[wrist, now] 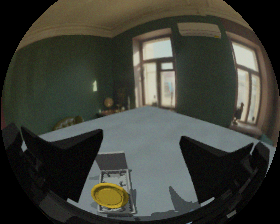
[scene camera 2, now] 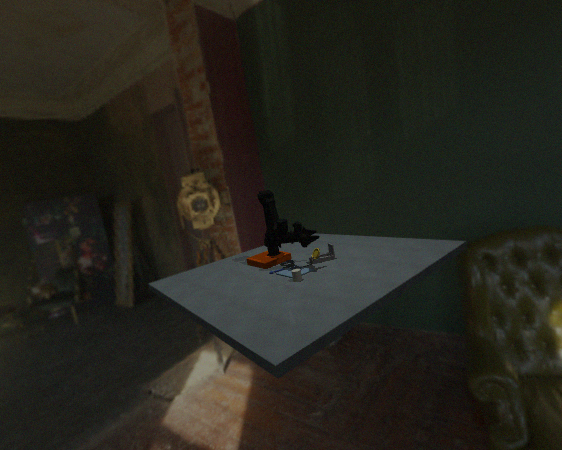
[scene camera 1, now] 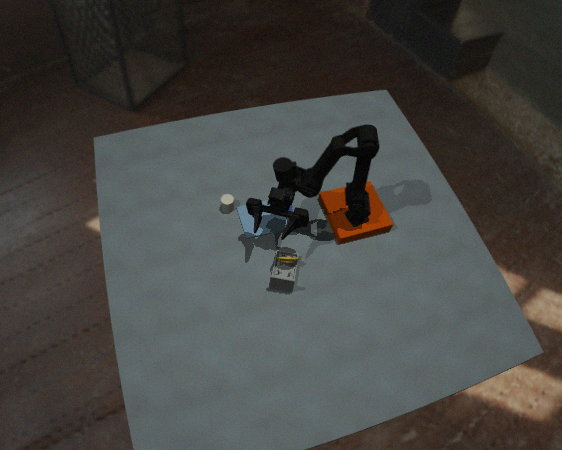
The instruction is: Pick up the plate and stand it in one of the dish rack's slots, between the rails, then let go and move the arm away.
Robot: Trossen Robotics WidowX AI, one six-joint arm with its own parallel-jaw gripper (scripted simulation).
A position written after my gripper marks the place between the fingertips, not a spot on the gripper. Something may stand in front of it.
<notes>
My gripper (scene camera 1: 268, 235) is open, holding nothing. Also in view: a dish rack (scene camera 1: 283, 275) and a yellow plate (wrist: 110, 195).
The dish rack also shows in the wrist view (wrist: 113, 169). My gripper shows as well in the wrist view (wrist: 143, 138).
</notes>
